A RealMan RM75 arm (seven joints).
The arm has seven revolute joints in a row. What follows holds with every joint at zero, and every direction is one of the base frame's.
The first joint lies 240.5 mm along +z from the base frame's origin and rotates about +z.
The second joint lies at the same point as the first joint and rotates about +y.
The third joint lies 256 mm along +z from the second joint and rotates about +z.
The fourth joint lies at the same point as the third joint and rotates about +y.
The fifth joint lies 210 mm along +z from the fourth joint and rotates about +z.
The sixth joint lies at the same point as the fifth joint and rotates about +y.
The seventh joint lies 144 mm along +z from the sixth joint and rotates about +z.
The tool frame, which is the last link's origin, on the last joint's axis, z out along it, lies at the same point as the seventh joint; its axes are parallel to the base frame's.
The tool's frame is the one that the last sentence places.
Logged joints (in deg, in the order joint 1, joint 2, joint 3, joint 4, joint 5, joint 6, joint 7), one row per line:
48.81 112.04 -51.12 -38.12 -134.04 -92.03 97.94
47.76 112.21 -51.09 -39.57 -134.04 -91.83 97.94
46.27 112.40 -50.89 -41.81 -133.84 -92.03 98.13
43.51 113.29 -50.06 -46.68 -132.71 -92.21 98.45
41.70 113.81 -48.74 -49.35 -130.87 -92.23 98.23
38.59 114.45 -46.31 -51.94 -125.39 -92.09 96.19
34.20 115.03 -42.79 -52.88 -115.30 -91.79 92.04
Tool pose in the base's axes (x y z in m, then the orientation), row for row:
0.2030 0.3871 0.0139 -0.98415 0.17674 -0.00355 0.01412
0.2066 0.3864 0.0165 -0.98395 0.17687 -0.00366 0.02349
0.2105 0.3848 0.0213 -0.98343 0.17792 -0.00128 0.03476
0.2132 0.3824 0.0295 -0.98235 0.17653 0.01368 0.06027
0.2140 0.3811 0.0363 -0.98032 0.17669 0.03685 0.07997
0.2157 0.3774 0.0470 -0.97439 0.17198 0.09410 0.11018
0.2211 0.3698 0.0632 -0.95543 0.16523 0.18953 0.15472
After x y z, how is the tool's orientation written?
As a quaternion, x y z w.
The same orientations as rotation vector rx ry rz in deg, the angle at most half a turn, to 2 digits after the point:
-175.57 31.53 -0.63
-174.51 31.37 -0.65
-173.20 31.34 -0.23
-170.34 30.61 2.37
-168.00 30.28 6.32
-164.06 28.96 15.84
-156.86 27.13 31.12

